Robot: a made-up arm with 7 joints. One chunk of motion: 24 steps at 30 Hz.
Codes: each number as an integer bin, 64 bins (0 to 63) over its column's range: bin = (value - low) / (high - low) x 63, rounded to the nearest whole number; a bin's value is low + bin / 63 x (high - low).
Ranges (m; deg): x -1.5..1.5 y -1.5..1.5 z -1.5..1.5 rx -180..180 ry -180..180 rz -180..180
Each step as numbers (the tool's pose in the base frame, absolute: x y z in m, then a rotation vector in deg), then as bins.
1 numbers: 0.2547 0.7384 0.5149 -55.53 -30.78 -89.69
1 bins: 37 47 42 22 26 16
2 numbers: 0.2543 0.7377 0.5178 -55.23 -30.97 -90.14
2 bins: 37 47 42 22 26 16
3 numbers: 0.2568 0.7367 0.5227 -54.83 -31.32 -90.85
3 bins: 37 47 42 22 26 16
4 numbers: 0.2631 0.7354 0.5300 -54.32 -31.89 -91.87
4 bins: 37 47 43 22 26 15
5 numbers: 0.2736 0.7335 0.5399 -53.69 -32.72 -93.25
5 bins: 37 47 43 22 26 15
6 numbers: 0.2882 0.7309 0.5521 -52.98 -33.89 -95.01
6 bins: 38 47 43 22 26 15
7 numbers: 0.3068 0.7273 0.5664 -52.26 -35.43 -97.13
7 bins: 38 47 43 22 25 15
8 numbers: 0.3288 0.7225 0.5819 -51.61 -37.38 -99.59
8 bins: 38 47 44 22 25 14
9 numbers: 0.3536 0.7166 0.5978 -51.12 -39.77 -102.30
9 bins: 39 47 44 23 25 14
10 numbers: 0.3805 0.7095 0.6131 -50.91 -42.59 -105.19
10 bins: 39 46 44 23 24 13
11 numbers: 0.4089 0.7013 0.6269 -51.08 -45.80 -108.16
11 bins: 40 46 45 23 23 13
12 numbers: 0.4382 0.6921 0.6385 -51.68 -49.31 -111.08
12 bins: 41 46 45 22 23 12
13 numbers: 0.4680 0.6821 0.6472 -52.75 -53.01 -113.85
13 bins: 41 46 45 22 22 12
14 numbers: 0.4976 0.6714 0.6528 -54.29 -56.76 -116.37
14 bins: 42 46 45 22 22 11
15 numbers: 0.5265 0.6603 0.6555 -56.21 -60.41 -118.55
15 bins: 43 45 45 22 21 11
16 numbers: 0.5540 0.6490 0.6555 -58.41 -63.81 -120.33
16 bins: 43 45 45 21 20 10
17 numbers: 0.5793 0.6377 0.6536 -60.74 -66.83 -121.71
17 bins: 44 45 45 21 20 10
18 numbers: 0.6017 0.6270 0.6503 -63.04 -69.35 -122.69
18 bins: 44 45 45 20 19 10
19 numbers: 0.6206 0.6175 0.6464 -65.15 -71.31 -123.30
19 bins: 45 44 45 20 19 10
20 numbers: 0.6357 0.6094 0.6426 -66.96 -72.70 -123.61
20 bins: 45 44 45 20 19 10
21 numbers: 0.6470 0.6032 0.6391 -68.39 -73.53 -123.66
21 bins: 45 44 45 20 19 10
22 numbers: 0.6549 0.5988 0.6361 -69.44 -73.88 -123.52
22 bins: 45 44 45 19 19 10
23 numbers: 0.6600 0.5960 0.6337 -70.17 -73.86 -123.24
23 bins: 45 44 45 19 19 10
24 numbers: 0.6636 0.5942 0.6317 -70.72 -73.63 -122.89
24 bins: 45 44 45 19 19 10
